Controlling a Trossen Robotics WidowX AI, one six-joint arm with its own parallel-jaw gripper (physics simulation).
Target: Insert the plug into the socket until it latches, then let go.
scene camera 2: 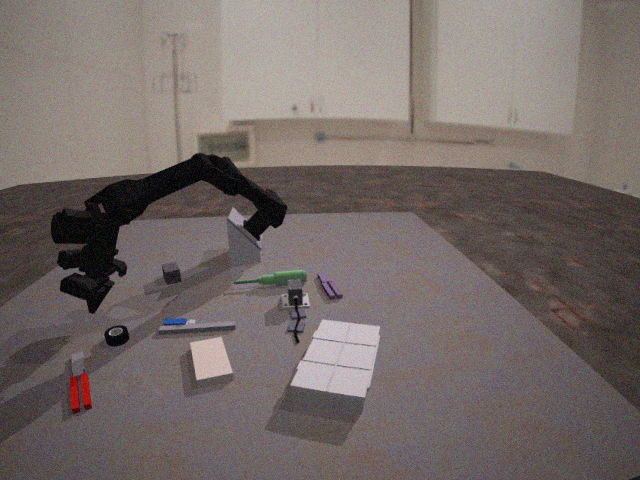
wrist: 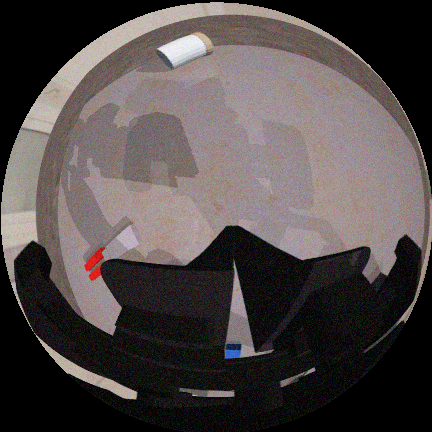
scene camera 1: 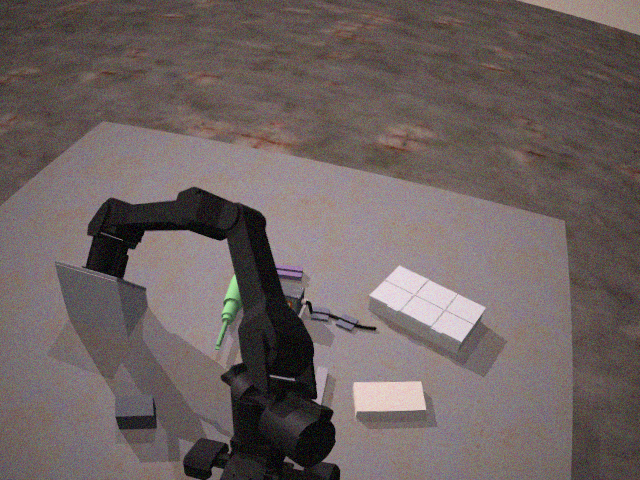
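Where they show: gripper, between the fingertips: point(scene camera 2: 92, 312) point(wrist: 231, 231); arm's base, origin of its link: point(scene camera 2: 251, 230) point(scene camera 1: 102, 274).
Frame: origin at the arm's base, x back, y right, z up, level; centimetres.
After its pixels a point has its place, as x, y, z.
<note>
The socket seems to be the small grey block point(scene camera 1: 293, 293) {-32.8, -9.0, -3.0} point(scene camera 2: 295, 290) {-34.3, -9.6, -3.2} on a white plate point(scene camera 2: 305, 300) {-32.3, -11.9, -7.0}; in scene camera 1 the arm partly hides it. A black cable point(scene camera 1: 336, 316) {-40.7, -9.4, -6.7} point(scene camera 2: 296, 322) {-41.4, -8.9, -6.9} with two flat grey tags runs out from it across the table. A small light piece at the cable's end is at the block, perhaps the plug; whether it is seated or latched cannot be told. My gripper point(scene camera 2: 93, 310) {-38.9, 34.6, -3.8} point(wrist: 231, 231) {-38.9, 34.6, -3.8} is shut with nothing between its fingers. It hangs above the table, well away from the block, near a black ring point(scene camera 2: 116, 335) {-45.2, 27.0, -5.4}. Its tips are out of view in scene camera 1.
A green screwdriver point(scene camera 1: 232, 298) {-22.7, -5.9, -4.2} point(scene camera 2: 284, 278) {-24.1, -7.9, -5.0} and purple tool point(scene camera 1: 289, 272) {-30.1, -18.1, -6.3} point(scene camera 2: 328, 285) {-25.0, -18.6, -7.4} lie near the block. Also there: white tiled block point(scene camera 1: 429, 304) {-56.6, -13.9, -4.0} point(scene camera 2: 341, 356) {-57.5, -14.5, -4.0}, cream block point(scene camera 1: 388, 396) {-52.1, 7.4, -5.9} point(scene camera 2: 211, 357) {-52.5, 7.0, -5.9}, dark block point(scene camera 1: 135, 405) {-15.7, 21.9, -3.9} point(scene camera 2: 171, 272) {-18.3, 21.1, -4.2}, blue piece point(scene camera 2: 175, 321) {-39.4, 16.0, -6.2} point(wrist: 233, 352) {-39.1, 17.6, -6.2}, red-handled tool point(scene camera 2: 74, 392) {-60.5, 29.6, -6.4} point(wrist: 94, 259) {-59.0, 30.2, -6.4}.
</note>
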